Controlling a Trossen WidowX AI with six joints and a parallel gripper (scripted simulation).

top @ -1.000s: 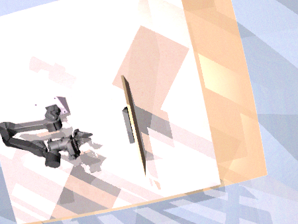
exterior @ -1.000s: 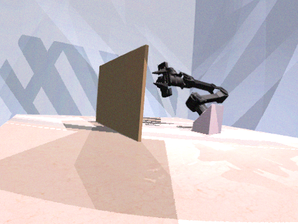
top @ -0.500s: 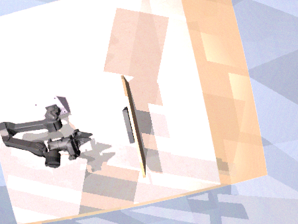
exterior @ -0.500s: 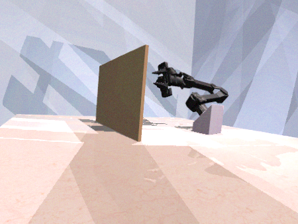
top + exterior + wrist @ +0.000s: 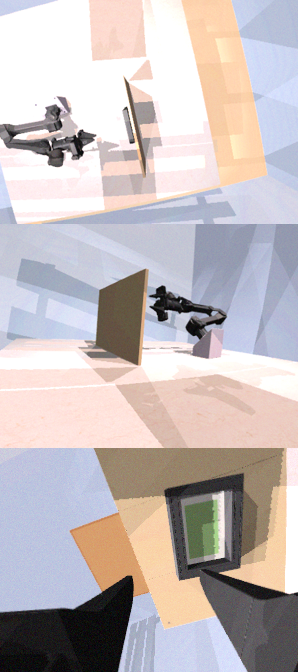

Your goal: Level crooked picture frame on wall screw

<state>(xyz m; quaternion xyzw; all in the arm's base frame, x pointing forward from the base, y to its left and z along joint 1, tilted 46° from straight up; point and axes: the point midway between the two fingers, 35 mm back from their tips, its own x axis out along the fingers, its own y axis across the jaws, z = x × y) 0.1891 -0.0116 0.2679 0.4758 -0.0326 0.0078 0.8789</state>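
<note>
My gripper tip is now 170 mm short of the picture frame, 90 mm above it and 10 mm to the right of it. The rest, counted from my gripper tip: tan wall panel (180 mm ahead, 100 mm below).
</note>
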